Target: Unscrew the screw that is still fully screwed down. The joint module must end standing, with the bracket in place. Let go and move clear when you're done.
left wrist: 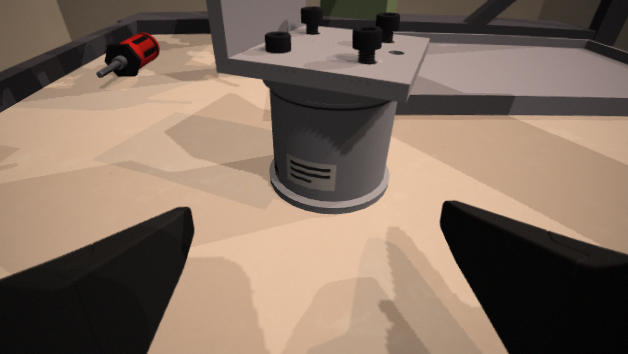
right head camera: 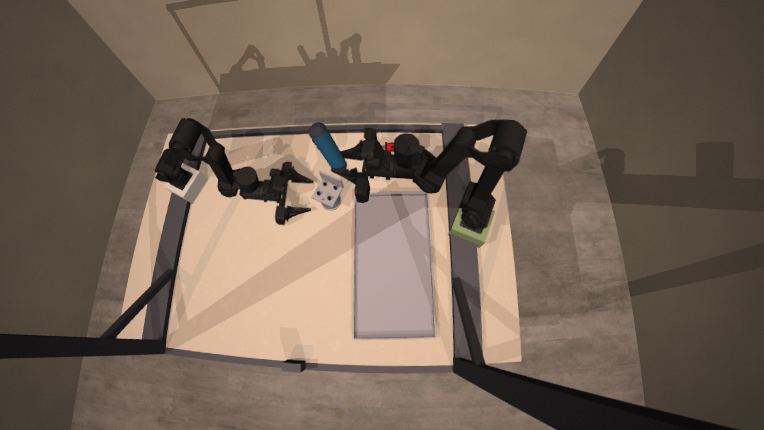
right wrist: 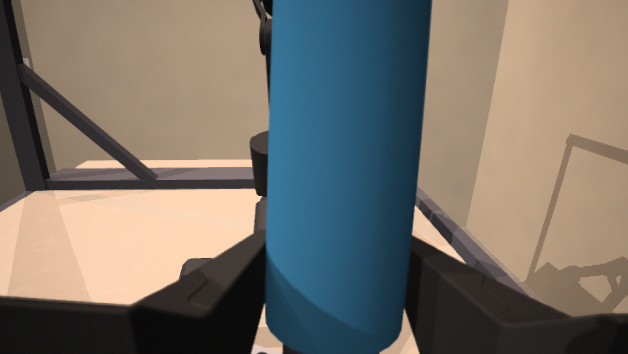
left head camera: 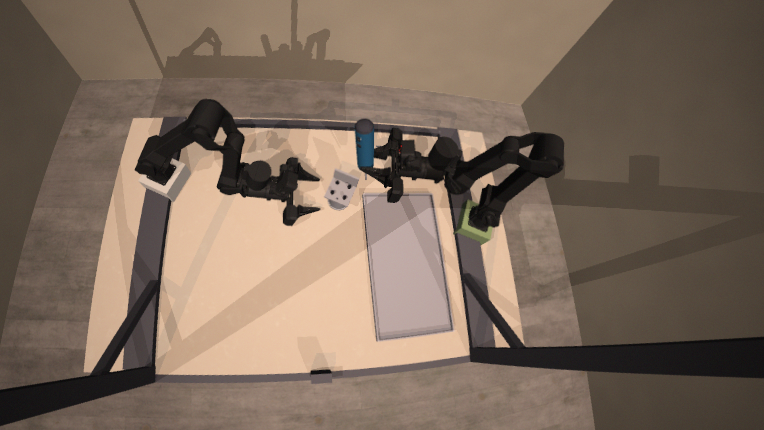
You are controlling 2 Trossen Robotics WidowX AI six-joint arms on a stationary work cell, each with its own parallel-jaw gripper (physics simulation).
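Places are measured from the left arm's base along level axes (x right, y ahead, z up), in millimetres.
Pixels of known places: left gripper, fingertip midpoint: (left wrist: pixel 319 216) (right head camera: pixel 312 195) (left head camera: pixel 319 194); right gripper, fingertip midpoint: (right head camera: pixel 332 162) (right wrist: pixel 333 244) (left head camera: pixel 360 160); left arm's base, link origin: (right head camera: pixel 181 179) (left head camera: pixel 161 172); right arm's base, link origin: (right head camera: pixel 473 219) (left head camera: pixel 479 219).
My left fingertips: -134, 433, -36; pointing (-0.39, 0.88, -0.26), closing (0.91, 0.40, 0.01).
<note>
For each thing: its top centre in the pictures, then the offset to it from my left fingertips, as dx, dy, dz.
- joint module, top centre: (left wrist: pixel 335 50) -14, +54, +42
- black screw, top centre: (left wrist: pixel 277 34) -32, +37, +50
- blue electric screwdriver, top centre: (left head camera: pixel 375 125) (right head camera: pixel 325 128) -50, +84, +319
- black screwdriver, top centre: (left wrist: pixel 121 42) (right head camera: pixel 388 144) -250, +139, +8
- shallow grey tray, top centre: (left wrist: pixel 496 56) (right head camera: pixel 392 262) (left head camera: pixel 408 261) +87, +301, -6
The joint module (left wrist: pixel 330 140) stands upright on the table, with the grey L-shaped bracket (left head camera: pixel 342 187) (right head camera: pixel 327 190) (left wrist: pixel 320 67) on its top. In the left wrist view one black screw (left wrist: pixel 278 42) sits low with its head against the plate; three others, such as the front one (left wrist: pixel 367 44), stand raised with thread showing. My left gripper (left head camera: pixel 319 194) (right head camera: pixel 311 195) (left wrist: pixel 319 216) is open, close to the left of the module and pointing at it. My right gripper (left head camera: pixel 369 160) (right head camera: pixel 343 161) (right wrist: pixel 333 244) is shut on the blue electric screwdriver (left head camera: pixel 365 146) (right head camera: pixel 329 148) (right wrist: pixel 345 150), held upright beyond the bracket.
A red and black screwdriver (right head camera: pixel 390 146) (left wrist: pixel 140 52) lies on the table near the back edge, partly under my right arm in the head views. A shallow grey tray (left head camera: pixel 408 267) (right head camera: pixel 394 267) (left wrist: pixel 530 70) lies to the right of the module. A dark frame rail runs round the table.
</note>
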